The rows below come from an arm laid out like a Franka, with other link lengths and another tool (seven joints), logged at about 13 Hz.
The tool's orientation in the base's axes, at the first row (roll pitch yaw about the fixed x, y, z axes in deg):
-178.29 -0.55 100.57
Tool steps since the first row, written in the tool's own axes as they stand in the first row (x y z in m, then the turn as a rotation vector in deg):
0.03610 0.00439 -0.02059 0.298 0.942 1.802
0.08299 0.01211 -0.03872 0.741 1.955 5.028
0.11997 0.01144 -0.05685 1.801 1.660 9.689
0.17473 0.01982 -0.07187 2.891 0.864 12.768
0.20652 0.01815 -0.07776 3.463 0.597 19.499
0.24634 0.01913 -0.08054 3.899 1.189 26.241
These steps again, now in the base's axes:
-0.00167 0.03621 0.02080 0.815 0.473 -1.826
-0.00212 0.08365 0.03914 1.629 1.107 -5.077
-0.00900 0.11980 0.05763 0.999 2.114 -9.716
-0.01034 0.17511 0.07292 -0.078 3.051 -12.760
-0.01763 0.20603 0.07916 -0.655 3.591 -19.474
-0.02389 0.24534 0.08229 -0.363 4.155 -26.226

